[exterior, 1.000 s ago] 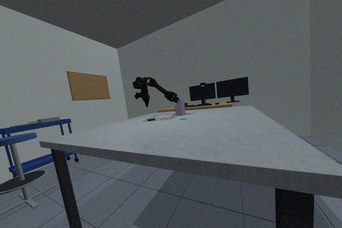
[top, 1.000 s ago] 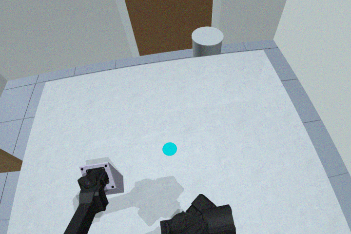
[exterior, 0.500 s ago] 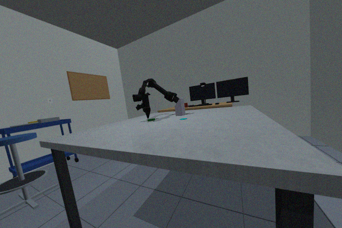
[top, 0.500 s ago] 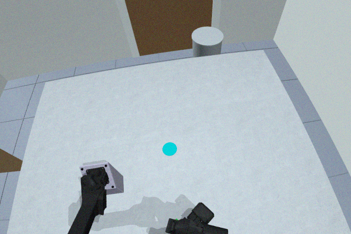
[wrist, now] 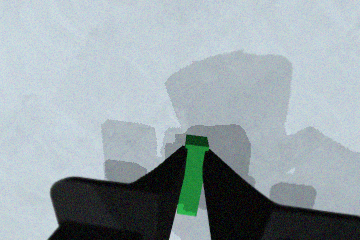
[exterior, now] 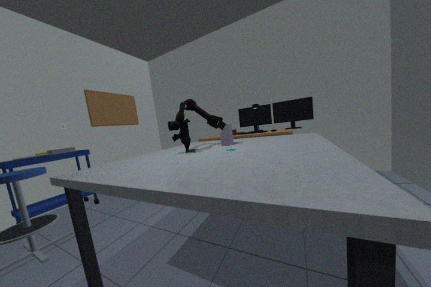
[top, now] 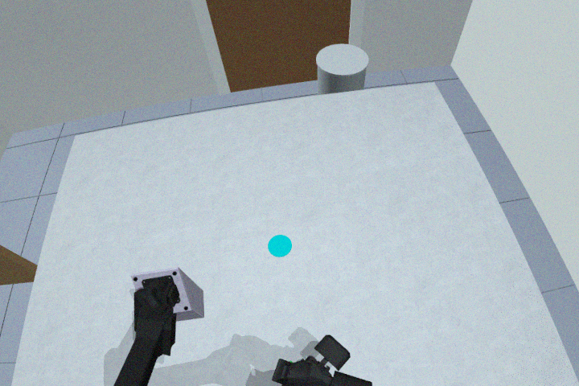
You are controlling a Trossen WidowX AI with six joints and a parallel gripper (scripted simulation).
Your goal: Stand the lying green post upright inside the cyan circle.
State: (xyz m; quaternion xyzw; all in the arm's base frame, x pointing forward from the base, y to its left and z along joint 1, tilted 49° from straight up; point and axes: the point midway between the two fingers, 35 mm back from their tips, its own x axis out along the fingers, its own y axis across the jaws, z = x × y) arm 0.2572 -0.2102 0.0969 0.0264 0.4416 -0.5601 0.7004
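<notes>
Now: gripper tip 320 mm to the right of the cyan circle, 10 mm past it and 10 mm above it. The rest, counted from my gripper tip: green post: 20 mm to the left, 10 mm behind.
</notes>
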